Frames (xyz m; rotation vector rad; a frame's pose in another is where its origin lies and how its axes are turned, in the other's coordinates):
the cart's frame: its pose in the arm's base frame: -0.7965 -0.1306 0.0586 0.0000 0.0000 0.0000
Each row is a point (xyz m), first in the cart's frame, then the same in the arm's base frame.
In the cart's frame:
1: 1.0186 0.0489 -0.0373
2: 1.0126 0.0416 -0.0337
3: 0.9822 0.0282 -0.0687
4: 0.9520 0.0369 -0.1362
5: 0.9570 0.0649 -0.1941
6: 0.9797 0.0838 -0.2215
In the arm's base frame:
1: 0.2221 -0.0817 0.0213
2: 0.2161 -0.0890 0.0249
3: 0.1857 -0.1024 -0.0101
4: 0.1555 -0.0937 -0.0776
5: 0.1605 -0.0657 -0.1355
6: 0.1832 -0.0468 -0.1629

